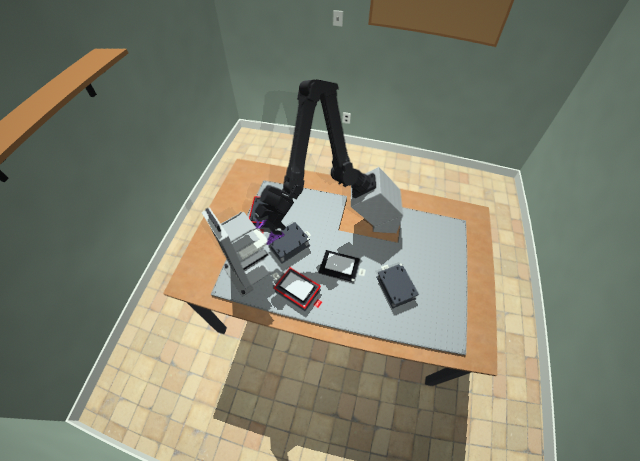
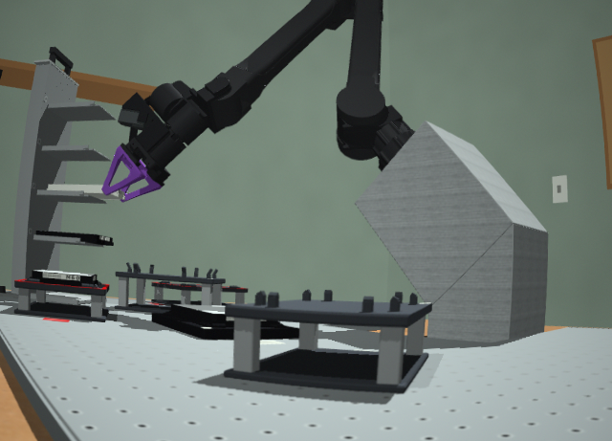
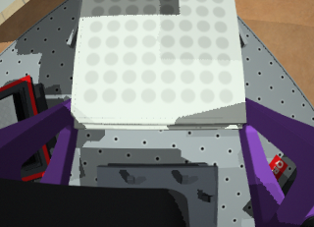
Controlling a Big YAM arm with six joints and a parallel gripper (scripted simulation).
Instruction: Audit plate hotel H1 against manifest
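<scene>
Now: hand 50 mm to the left of the white well plate and 40 mm short of it. Round my hand: H1 deck label (190 mm below, 90 mm ahead, 40 mm to the left); plate hotel H1 (120 mm to the right, 100 mm ahead, 20 mm above); regrip nest (140 mm below, 90 mm to the left, 70 mm behind).
</scene>
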